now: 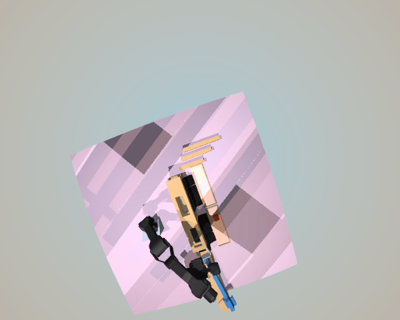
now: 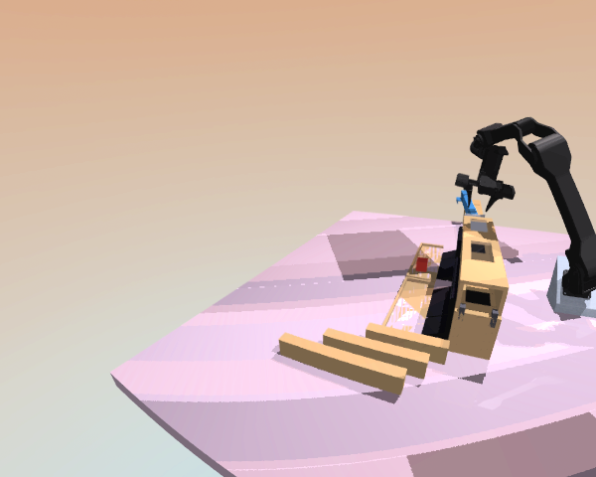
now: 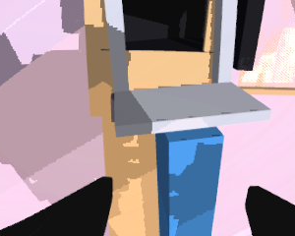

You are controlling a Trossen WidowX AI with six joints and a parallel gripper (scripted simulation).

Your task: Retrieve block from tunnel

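Now: the small red block 190 mm to the left of my gripper tip, 150 mm ahead of it and 140 mm below it. Also, from my gripper tip: tan covered tunnel (90 mm below, 70 mm to the left, 30 mm ahead).
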